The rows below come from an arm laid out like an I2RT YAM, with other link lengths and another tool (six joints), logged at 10 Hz.
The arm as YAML. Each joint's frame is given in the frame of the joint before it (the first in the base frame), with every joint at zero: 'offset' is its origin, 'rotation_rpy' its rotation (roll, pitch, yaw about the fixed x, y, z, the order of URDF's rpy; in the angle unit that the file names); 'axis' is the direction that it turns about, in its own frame. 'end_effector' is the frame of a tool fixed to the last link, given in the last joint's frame.
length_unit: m
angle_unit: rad
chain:
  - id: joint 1
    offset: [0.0, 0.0, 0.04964]
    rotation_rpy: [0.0, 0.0, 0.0]
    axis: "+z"
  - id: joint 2
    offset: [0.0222, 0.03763, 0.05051]
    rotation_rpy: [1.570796, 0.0, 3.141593]
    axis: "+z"
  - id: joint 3
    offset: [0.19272, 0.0, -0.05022]
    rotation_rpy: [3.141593, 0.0, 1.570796]
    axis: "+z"
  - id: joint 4
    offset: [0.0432, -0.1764, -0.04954]
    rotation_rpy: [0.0, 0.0, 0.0]
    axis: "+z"
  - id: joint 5
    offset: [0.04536, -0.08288, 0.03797]
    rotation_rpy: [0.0, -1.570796, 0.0]
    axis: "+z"
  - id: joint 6
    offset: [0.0, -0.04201, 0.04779]
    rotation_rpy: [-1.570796, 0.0, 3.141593]
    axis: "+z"
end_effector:
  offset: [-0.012, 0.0, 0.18]
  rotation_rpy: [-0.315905, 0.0, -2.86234]
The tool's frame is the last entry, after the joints.
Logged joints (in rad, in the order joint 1, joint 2, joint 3, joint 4, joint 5, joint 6), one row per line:
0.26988, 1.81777, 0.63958, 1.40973, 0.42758, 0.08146
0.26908, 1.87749, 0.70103, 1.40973, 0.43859, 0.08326
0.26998, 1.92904, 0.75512, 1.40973, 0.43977, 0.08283
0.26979, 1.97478, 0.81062, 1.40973, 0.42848, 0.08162
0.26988, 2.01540, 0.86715, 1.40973, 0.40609, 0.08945
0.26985, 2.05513, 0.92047, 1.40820, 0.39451, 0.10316
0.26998, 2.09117, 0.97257, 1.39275, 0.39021, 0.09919
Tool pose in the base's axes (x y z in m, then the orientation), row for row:
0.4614, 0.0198, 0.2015, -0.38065, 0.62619, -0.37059, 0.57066
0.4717, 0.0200, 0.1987, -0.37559, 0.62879, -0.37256, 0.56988
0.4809, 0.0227, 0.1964, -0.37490, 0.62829, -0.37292, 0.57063
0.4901, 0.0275, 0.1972, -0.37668, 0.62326, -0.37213, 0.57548
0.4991, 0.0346, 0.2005, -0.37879, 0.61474, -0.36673, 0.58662
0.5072, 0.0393, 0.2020, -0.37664, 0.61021, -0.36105, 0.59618
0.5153, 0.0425, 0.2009, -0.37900, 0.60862, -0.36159, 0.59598
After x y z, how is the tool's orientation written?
As a quaternion, x y z w.
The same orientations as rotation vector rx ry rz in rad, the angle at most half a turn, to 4 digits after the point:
-0.8932, 1.4694, -0.8696
-0.8816, 1.4760, -0.8745
-0.8797, 1.4744, -0.8751
-0.8821, 1.4596, -0.8715
-0.8830, 1.4330, -0.8549
-0.8745, 1.4168, -0.8383
-0.8801, 1.4133, -0.8396

